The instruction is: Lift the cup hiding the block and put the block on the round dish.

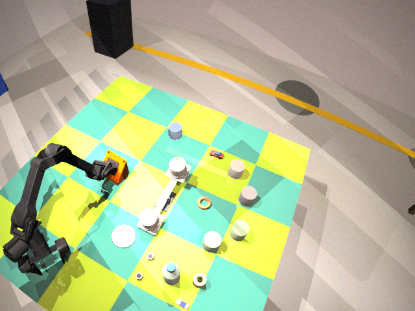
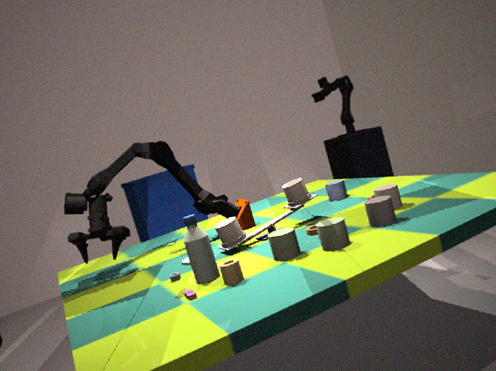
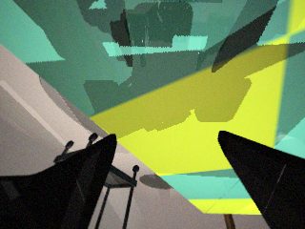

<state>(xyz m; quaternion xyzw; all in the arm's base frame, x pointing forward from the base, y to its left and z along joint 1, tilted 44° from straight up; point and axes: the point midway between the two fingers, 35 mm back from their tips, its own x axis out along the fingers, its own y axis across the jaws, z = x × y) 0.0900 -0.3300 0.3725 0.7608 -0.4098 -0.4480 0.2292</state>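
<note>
The dark grey-green block lies 20 cm ahead of my gripper tip, 38 cm to the left of it and 3 cm below it. Also, from my gripper tip: blue-grey cylinder (2 cm ahead, 86 cm to the left, 3 cm below); round dish (13 cm ahead, 27 cm to the left, 7 cm below); balance beam (19 cm ahead, 51 cm to the left, 3 cm below).
</note>
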